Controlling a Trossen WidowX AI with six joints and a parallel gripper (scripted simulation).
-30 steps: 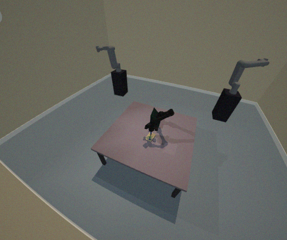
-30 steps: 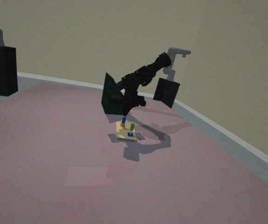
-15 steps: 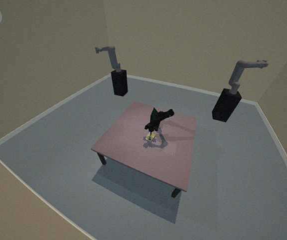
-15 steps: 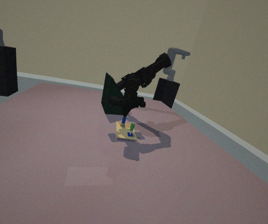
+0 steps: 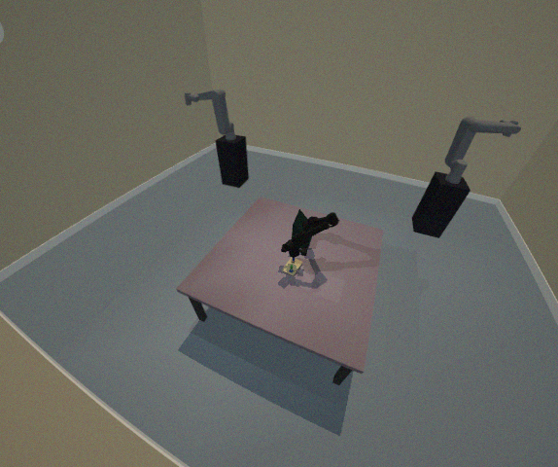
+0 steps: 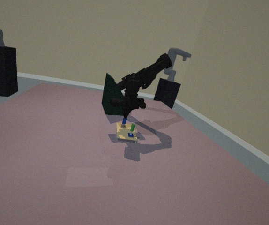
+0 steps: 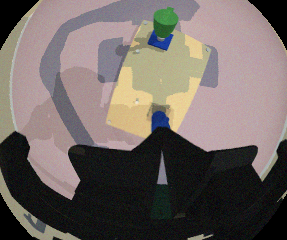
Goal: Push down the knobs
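Now: the blue knob 1 cm below my gripper tip.
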